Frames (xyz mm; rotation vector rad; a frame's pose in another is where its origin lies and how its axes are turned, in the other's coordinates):
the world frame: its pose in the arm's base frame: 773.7 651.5 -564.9 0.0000 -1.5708 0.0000
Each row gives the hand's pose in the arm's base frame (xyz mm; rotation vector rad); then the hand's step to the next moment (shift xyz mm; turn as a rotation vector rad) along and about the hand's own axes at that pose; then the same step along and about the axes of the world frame.
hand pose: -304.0 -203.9 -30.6 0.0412 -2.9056 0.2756
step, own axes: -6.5 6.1 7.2 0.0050 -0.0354 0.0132
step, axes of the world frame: -9.5 4.7 -4.5 -0.0051 -0.0373 0.0060
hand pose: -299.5 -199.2 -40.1 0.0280 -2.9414 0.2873
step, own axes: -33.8 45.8 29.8 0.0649 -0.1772 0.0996
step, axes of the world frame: -43.7 39.2 -26.1 -0.0503 -0.1932 0.0754
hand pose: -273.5 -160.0 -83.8 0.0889 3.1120 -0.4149
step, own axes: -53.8 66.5 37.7 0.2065 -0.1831 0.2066
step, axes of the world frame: -53.3 51.2 -57.2 -0.1532 -0.2189 0.2178
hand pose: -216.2 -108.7 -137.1 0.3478 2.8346 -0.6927
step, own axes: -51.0 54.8 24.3 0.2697 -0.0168 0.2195
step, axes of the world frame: -31.8 26.6 -66.9 -0.2510 -0.0704 0.2307
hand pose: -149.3 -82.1 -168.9 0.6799 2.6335 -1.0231
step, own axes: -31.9 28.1 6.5 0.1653 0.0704 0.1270
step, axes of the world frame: -8.9 3.0 -42.0 -0.1947 0.0143 0.1014
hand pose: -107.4 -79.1 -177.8 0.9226 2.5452 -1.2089
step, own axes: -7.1 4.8 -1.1 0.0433 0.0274 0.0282
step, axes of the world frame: 0.5 -0.1 -8.6 -0.0534 0.0118 0.0207
